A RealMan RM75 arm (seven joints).
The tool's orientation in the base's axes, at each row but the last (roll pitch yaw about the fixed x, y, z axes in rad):
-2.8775, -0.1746, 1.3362
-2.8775, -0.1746, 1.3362
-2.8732, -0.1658, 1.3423
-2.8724, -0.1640, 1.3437
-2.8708, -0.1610, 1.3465
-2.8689, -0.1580, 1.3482
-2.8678, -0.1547, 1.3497
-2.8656, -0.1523, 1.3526
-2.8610, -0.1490, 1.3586
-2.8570, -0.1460, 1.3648
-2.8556, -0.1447, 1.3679
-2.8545, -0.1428, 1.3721
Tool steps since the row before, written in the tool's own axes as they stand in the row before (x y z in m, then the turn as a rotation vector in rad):
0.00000, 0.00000, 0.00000, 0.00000, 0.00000, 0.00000
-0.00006, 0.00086, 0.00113, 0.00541, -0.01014, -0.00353
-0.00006, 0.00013, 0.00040, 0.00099, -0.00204, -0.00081
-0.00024, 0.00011, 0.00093, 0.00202, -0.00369, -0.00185
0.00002, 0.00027, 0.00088, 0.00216, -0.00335, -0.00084
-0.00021, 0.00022, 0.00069, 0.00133, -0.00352, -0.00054
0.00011, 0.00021, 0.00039, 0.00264, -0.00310, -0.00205
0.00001, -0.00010, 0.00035, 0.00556, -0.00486, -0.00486
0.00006, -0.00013, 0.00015, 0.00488, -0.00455, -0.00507
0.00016, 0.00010, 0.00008, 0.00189, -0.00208, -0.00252
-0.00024, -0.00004, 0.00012, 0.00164, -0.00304, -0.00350
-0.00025, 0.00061, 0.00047, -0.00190, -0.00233, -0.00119
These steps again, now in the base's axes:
0.00000, 0.00000, 0.00000, 0.00000, 0.00000, 0.00000
0.00056, 0.00004, -0.00131, -0.00763, 0.00622, 0.00690
0.00002, 0.00001, -0.00042, -0.00153, 0.00114, 0.00147
-0.00016, -0.00005, -0.00095, -0.00264, 0.00219, 0.00306
0.00006, 0.00016, -0.00091, -0.00251, 0.00248, 0.00203
0.00000, -0.00010, -0.00075, -0.00293, 0.00177, 0.00166
0.00013, 0.00015, -0.00041, -0.00189, 0.00266, 0.00319
-0.00017, 0.00010, -0.00030, -0.00228, 0.00520, 0.00677
-0.00015, 0.00011, -0.00010, -0.00208, 0.00445, 0.00679
0.00011, 0.00015, -0.00008, -0.00097, 0.00167, 0.00325
-0.00012, -0.00020, -0.00014, -0.00169, 0.00138, 0.00441
0.00041, -0.00024, -0.00065, -0.00228, -0.00172, 0.00151

